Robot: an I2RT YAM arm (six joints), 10 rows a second.
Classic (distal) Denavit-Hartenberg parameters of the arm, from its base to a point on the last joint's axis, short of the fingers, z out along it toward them. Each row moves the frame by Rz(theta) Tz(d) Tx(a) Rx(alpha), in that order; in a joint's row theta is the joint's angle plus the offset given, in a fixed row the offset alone. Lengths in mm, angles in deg.
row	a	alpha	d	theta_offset
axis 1	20	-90	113.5	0
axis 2	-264	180	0	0
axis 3	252.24	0	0	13.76
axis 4	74	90	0	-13.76
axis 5	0	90	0	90
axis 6	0	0	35.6	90
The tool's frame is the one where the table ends.
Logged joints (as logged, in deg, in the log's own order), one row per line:
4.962 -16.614 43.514 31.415 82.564 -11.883
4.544 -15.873 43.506 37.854 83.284 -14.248
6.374 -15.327 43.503 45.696 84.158 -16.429
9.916 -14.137 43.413 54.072 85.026 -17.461
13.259 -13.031 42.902 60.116 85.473 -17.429
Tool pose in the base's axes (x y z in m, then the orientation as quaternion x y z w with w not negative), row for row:
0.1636 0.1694 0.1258 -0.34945 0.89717 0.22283 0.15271
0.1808 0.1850 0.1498 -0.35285 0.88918 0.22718 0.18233
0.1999 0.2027 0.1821 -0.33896 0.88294 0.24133 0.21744
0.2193 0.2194 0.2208 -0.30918 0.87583 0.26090 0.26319
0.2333 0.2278 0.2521 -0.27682 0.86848 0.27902 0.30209
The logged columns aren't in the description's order. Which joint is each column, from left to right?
Columns, left to right: axis 6, axis 5, axis 1, axis 3, axis 2, axis 4.
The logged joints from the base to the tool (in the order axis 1, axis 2, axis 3, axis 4, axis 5, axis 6), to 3 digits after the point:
43.514 82.564 31.415 -11.883 -16.614 4.962
43.506 83.284 37.854 -14.248 -15.873 4.544
43.503 84.158 45.696 -16.429 -15.327 6.374
43.413 85.026 54.072 -17.461 -14.137 9.916
42.902 85.473 60.116 -17.429 -13.031 13.259

